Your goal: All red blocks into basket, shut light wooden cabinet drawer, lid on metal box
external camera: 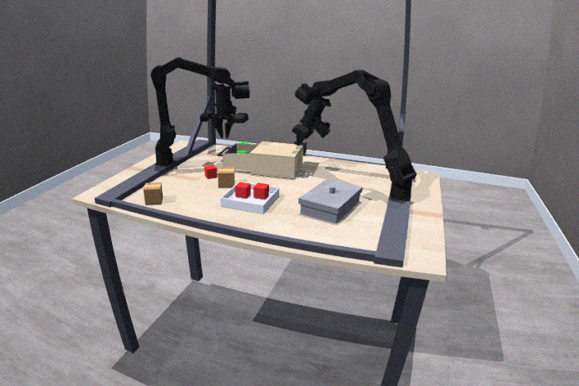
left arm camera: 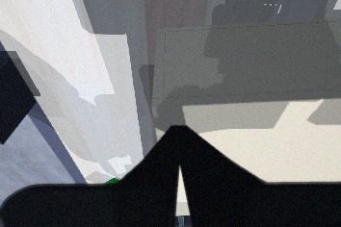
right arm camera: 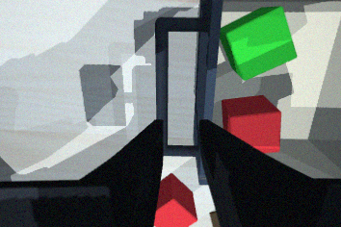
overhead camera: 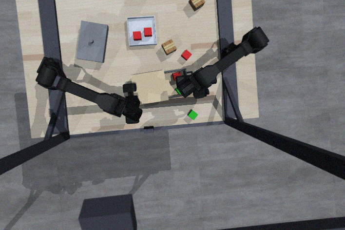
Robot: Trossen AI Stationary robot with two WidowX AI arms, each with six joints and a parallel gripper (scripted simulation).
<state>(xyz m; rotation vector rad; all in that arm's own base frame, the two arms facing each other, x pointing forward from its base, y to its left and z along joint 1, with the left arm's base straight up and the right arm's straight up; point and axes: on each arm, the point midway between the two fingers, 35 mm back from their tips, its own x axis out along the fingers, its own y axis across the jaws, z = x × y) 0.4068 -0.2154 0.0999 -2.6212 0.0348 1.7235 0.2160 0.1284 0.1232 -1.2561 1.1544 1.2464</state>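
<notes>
Now: the drawer 11 cm below my right hand and 9 cm to the left of it. Also, from my right hand: white basket (29 cm ahead, 23 cm to the left, 13 cm below); then light wooden cabinet (15 cm to the left, 10 cm below, 1 cm behind); then grey metal lid (49 cm to the left, 24 cm ahead, 9 cm below).
</notes>
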